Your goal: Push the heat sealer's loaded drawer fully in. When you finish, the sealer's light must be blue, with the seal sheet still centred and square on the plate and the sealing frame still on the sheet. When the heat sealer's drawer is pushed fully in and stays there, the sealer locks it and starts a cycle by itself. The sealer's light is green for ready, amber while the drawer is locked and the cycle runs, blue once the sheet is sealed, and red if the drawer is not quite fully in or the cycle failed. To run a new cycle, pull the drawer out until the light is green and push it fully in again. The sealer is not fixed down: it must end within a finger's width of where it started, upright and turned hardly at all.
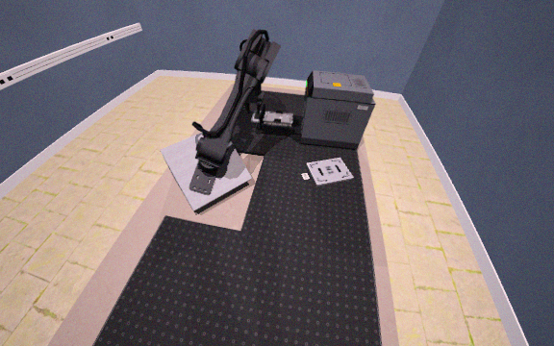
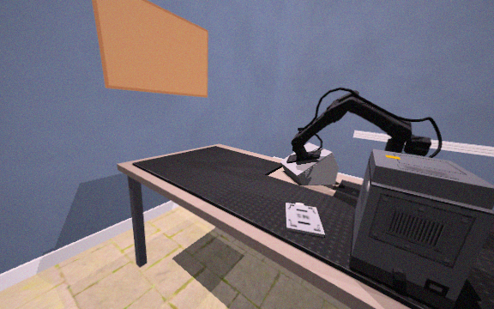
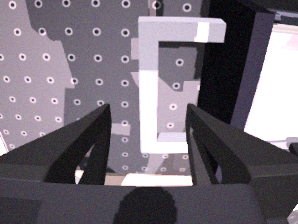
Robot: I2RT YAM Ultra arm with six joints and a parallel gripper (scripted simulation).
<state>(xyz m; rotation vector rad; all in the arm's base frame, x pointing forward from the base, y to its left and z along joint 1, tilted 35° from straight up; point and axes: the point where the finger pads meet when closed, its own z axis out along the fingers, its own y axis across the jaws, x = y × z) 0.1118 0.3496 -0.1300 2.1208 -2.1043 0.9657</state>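
The sealer drawer is 11 cm ahead of my hand, 1 cm to the right of it and 3 cm below it. The rest, counted from my hand: white tag 24 cm ahead, 31 cm to the right, 10 cm below.
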